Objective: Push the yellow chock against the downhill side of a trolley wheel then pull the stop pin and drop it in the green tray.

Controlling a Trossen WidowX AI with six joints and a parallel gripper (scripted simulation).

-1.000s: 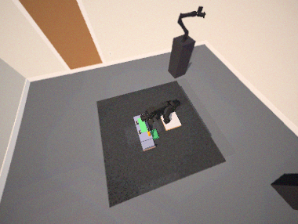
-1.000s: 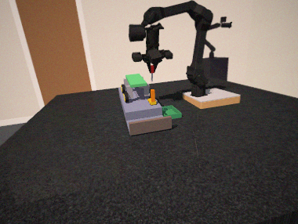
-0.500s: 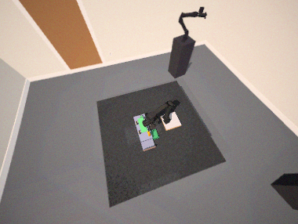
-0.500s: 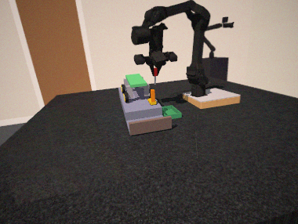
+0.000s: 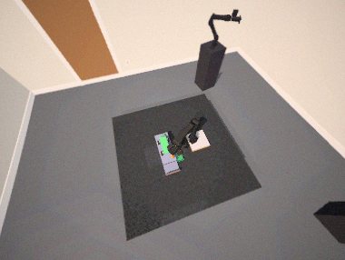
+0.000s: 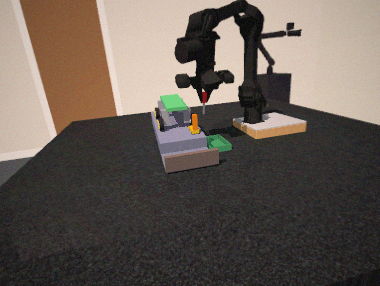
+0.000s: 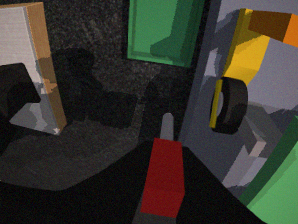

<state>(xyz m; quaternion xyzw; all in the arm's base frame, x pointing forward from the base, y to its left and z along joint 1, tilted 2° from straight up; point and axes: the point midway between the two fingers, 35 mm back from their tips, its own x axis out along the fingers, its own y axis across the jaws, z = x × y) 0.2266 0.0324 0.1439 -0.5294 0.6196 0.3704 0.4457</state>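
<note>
The yellow chock is 6 cm below my gripper tip, 6 cm ahead of it and 3 cm to the left of it. Round my gripper tip: grey ramp: 10 cm below, 9 cm ahead, 8 cm to the right; then trolley: 9 cm ahead, 8 cm to the right, 4 cm below; then red-headed stop pin: right at my gripper tip.
</note>
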